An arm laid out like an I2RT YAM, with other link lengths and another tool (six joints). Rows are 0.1 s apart.
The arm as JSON. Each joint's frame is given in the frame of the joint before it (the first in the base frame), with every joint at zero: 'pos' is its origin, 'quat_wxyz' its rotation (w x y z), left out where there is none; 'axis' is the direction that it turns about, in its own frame. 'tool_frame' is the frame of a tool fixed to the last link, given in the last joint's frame.
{
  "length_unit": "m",
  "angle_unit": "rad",
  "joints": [
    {
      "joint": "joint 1",
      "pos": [
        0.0,
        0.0,
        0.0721
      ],
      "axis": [
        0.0,
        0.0,
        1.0
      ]
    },
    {
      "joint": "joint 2",
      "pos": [
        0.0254,
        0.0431,
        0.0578
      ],
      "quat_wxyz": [
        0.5,
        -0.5,
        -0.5,
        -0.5
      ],
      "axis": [
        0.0,
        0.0,
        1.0
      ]
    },
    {
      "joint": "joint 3",
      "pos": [
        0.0,
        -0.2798,
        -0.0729
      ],
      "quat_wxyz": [
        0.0,
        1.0,
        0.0,
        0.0
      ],
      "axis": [
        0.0,
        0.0,
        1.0
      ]
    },
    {
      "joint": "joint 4",
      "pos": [
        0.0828,
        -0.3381,
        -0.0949
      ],
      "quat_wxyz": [
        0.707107,
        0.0,
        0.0,
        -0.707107
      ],
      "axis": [
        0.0,
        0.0,
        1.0
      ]
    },
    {
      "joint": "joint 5",
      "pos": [
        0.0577,
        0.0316,
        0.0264
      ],
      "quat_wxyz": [
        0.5,
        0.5,
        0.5,
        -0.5
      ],
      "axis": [
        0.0,
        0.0,
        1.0
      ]
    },
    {
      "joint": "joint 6",
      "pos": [
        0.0,
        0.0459,
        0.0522
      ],
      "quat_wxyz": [
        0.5,
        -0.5,
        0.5,
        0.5
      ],
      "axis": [
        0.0,
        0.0,
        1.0
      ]
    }
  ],
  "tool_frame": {
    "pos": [
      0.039,
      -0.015,
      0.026
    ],
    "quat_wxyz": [
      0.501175,
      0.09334,
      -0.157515,
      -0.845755
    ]
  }
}
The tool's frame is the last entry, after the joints.
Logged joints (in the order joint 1, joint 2, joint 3, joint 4, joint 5, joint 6), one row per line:
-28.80 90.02 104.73 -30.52 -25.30 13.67
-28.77 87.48 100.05 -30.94 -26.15 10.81
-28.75 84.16 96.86 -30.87 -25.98 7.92
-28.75 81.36 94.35 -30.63 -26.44 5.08
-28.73 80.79 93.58 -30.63 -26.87 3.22
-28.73 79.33 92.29 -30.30 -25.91 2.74
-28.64 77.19 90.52 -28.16 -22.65 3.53
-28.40 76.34 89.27 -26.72 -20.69 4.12
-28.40 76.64 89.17 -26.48 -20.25 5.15
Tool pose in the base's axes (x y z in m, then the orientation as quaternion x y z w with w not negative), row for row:
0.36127 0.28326 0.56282 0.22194 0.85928 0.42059 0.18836
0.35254 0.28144 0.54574 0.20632 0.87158 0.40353 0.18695
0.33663 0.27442 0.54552 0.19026 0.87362 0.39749 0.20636
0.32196 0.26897 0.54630 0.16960 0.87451 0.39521 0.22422
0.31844 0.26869 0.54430 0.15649 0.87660 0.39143 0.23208
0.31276 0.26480 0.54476 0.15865 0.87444 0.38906 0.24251
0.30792 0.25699 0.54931 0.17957 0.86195 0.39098 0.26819
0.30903 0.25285 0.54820 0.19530 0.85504 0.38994 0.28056
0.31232 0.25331 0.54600 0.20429 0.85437 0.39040 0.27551
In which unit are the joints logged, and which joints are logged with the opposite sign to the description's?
The joints are logged in degrees. Opposite sign: joint 1.
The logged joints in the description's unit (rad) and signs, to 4 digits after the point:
0.5027 1.5711 1.8279 -0.5327 -0.4416 0.2386
0.5021 1.5268 1.7462 -0.5400 -0.4564 0.1887
0.5018 1.4689 1.6905 -0.5388 -0.4534 0.1382
0.5018 1.4200 1.6467 -0.5346 -0.4615 0.0887
0.5014 1.4101 1.6333 -0.5346 -0.4690 0.0562
0.5014 1.3846 1.6108 -0.5288 -0.4522 0.0478
0.4999 1.3472 1.5799 -0.4915 -0.3953 0.0616
0.4957 1.3324 1.5581 -0.4664 -0.3611 0.0719
0.4957 1.3376 1.5563 -0.4622 -0.3534 0.0899

